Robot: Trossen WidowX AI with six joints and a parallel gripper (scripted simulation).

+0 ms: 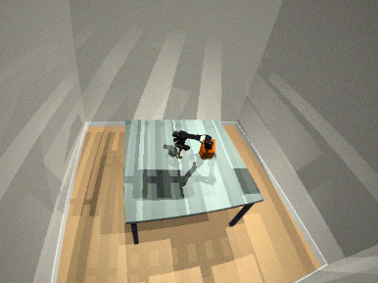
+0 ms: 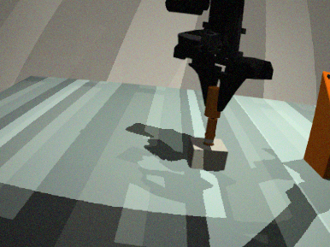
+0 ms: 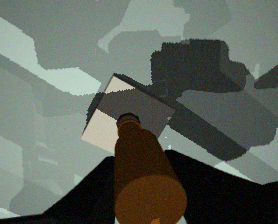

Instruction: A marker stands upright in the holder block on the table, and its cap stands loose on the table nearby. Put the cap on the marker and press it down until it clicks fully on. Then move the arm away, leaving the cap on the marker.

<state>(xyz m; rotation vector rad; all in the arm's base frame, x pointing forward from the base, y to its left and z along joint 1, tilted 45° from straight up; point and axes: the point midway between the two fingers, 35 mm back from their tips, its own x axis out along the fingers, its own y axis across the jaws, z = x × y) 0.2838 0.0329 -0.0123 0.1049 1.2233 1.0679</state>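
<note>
My gripper tip is now 3 cm above the orange marker. The rest, counted from my gripper tip: white holder block 8 cm below; cap 1 cm above.
</note>
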